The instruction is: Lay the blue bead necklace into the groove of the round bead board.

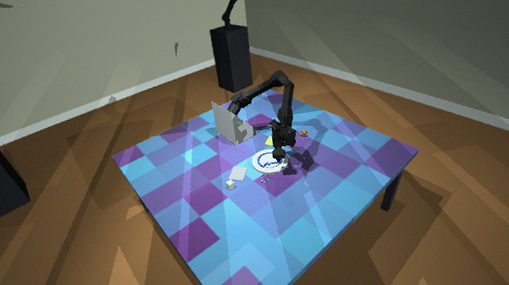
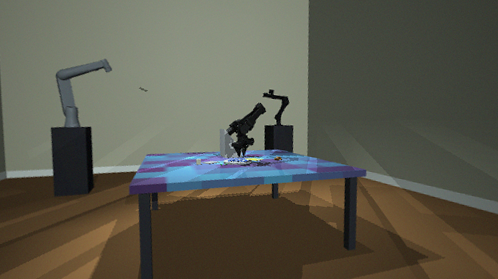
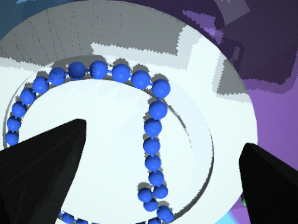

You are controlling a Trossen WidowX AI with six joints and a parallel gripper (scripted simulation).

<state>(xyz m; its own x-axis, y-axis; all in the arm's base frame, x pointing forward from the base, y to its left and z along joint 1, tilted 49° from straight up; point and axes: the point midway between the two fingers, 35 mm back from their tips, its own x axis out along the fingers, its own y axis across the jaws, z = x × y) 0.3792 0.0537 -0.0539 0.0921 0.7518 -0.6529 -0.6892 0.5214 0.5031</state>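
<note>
Right now the round white bead board is 60 mm behind my gripper tip, 40 mm below it and 10 mm to the right of it. The rest, counted from my gripper tip: cream cube 290 mm to the right, 70 mm behind, 30 mm below; yellow patch 160 mm behind, 150 mm to the left, 50 mm below; flat grey square 190 mm to the right, 120 mm behind, 50 mm below.
</note>
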